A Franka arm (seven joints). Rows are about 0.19 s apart.
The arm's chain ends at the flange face. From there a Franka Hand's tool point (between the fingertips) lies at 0.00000 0.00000 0.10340 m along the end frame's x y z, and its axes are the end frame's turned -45 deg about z.
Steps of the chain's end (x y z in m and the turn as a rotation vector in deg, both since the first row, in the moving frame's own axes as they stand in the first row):
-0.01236 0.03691 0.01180 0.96 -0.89 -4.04
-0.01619 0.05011 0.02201 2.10 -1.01 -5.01
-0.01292 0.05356 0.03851 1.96 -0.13 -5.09
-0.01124 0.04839 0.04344 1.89 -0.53 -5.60
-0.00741 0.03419 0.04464 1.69 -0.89 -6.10
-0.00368 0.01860 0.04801 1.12 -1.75 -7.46
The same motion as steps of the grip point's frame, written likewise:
-0.03483 0.01500 0.01177 1.31 0.05 -4.04
-0.04567 0.01996 0.02192 2.20 0.77 -5.01
-0.04480 0.02597 0.03845 1.48 1.29 -5.09
-0.04058 0.02310 0.04338 1.71 0.96 -5.60
-0.02857 0.01560 0.04458 1.82 0.57 -6.10
-0.01679 0.00695 0.04794 2.03 -0.45 -7.46

